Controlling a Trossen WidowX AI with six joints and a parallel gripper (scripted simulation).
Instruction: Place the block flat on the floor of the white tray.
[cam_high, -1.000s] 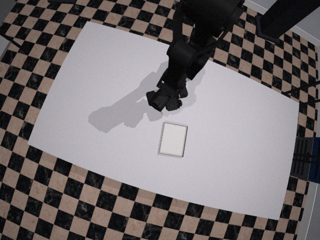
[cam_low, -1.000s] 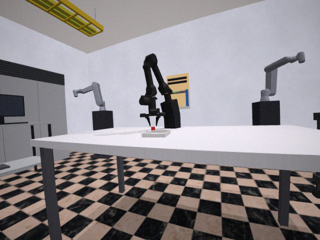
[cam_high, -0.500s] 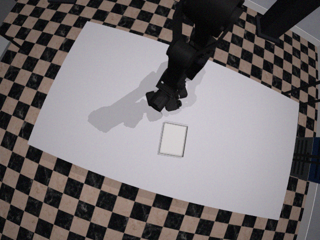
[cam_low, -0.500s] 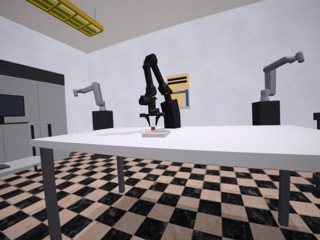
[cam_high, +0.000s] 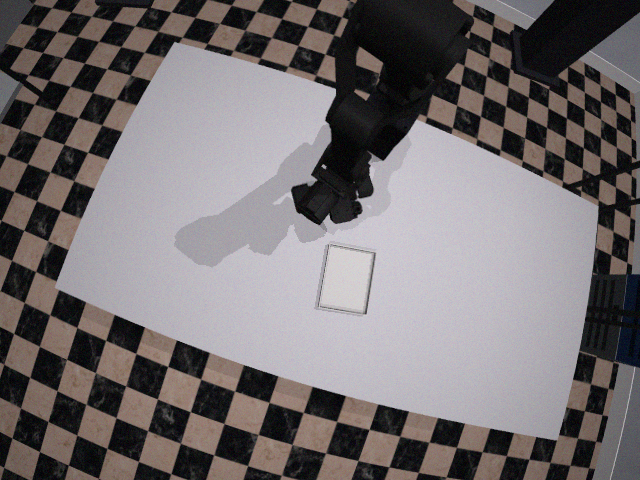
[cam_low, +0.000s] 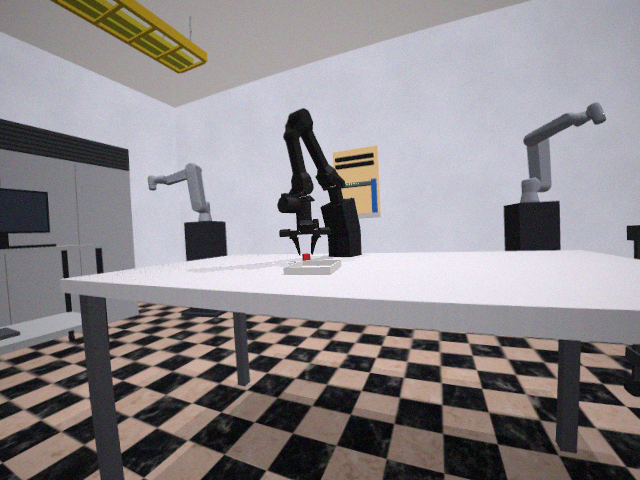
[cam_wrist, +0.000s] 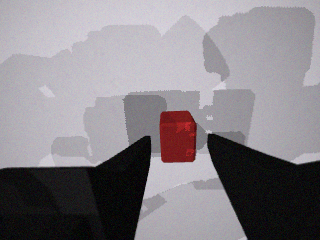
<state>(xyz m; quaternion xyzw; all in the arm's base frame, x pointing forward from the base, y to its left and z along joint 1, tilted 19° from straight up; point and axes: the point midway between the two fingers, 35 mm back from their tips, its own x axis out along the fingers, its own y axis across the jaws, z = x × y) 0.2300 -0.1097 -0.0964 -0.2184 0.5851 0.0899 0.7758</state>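
The red block is 5 cm below my hand. Also, from my hand: white tray (20 cm ahead, 8 cm to the left, 6 cm below).
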